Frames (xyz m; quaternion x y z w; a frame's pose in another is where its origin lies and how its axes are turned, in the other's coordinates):
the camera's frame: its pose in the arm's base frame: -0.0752 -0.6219 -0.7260 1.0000 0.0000 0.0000 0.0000
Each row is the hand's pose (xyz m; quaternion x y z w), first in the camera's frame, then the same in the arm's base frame.
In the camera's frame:
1: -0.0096 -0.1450 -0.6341 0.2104 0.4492 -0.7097 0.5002
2: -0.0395 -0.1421 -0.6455 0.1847 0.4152 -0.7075 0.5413
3: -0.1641 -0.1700 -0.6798 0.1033 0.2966 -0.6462 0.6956
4: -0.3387 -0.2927 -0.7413 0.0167 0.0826 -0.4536 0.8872
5: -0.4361 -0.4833 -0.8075 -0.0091 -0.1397 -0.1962 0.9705
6: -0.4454 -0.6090 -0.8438 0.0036 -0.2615 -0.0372 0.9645
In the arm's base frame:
1: -0.0848 -0.4769 -0.0919 -0.5002 -0.7097 -0.4492 0.2104
2: -0.1147 -0.4798 -0.0805 -0.5413 -0.7075 -0.4152 0.1847
3: -0.2393 -0.4519 -0.0462 -0.6956 -0.6462 -0.2966 0.1033
4: -0.4139 -0.3292 0.0153 -0.8872 -0.4536 -0.0826 0.0167
5: -0.5113 -0.1386 0.0815 0.9705 0.1962 -0.1397 0.0091
6: -0.5206 -0.0129 0.1178 -0.9645 -0.0372 0.2615 0.0036

